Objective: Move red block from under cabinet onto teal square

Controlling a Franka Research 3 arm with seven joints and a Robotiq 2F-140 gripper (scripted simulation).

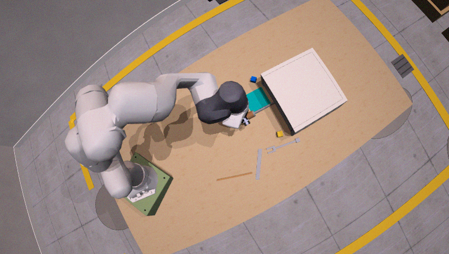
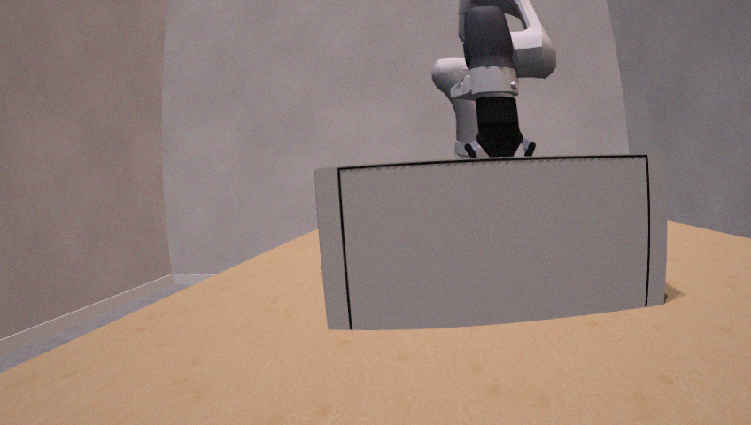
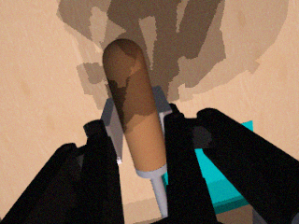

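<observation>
The teal square lies 11 cm ahead of my hand, 3 cm to the left of it and 4 cm below it. Round my hand: blue block 16 cm ahead, 13 cm to the left, 2 cm below; yellow block 9 cm ahead, 17 cm to the right, 2 cm below; hook tool 13 cm ahead, 1 cm to the left, 2 cm below.
</observation>
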